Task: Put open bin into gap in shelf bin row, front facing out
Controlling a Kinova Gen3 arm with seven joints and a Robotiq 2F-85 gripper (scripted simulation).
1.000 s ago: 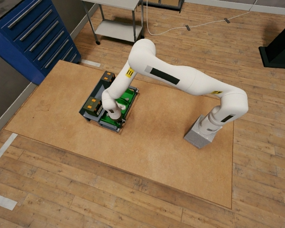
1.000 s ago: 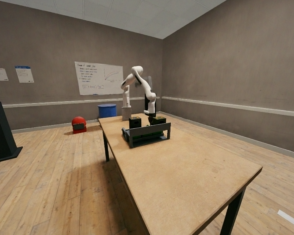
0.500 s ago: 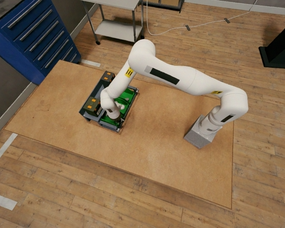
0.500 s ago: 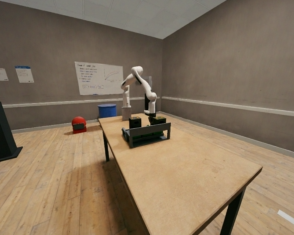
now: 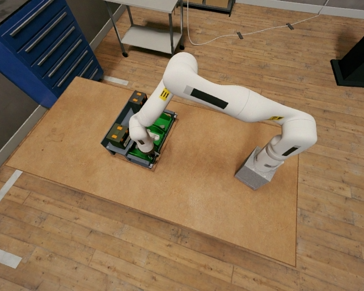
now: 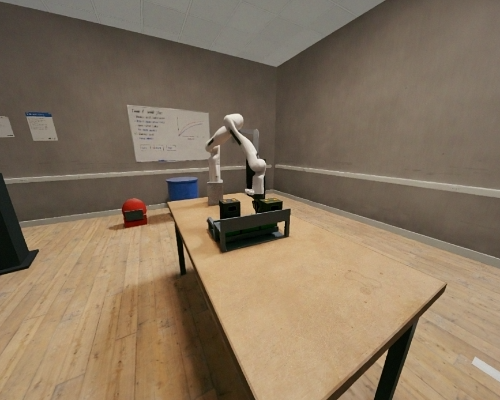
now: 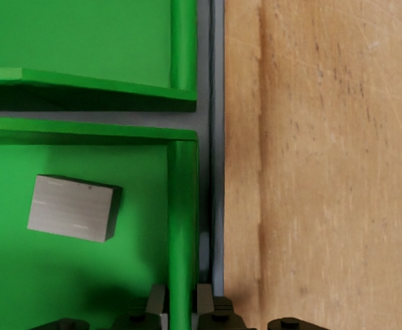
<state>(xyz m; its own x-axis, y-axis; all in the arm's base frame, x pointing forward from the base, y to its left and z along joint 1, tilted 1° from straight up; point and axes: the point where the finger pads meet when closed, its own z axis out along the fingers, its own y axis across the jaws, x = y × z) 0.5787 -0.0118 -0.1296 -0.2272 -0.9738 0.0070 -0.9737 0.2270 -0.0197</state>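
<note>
Now: the grey part 100 mm ahead of my hand, 60 mm to the right of it and 30 mm below it. From my hand the other things lie so: grey shelf: 150 mm to the right, 80 mm ahead, 10 mm above.
</note>
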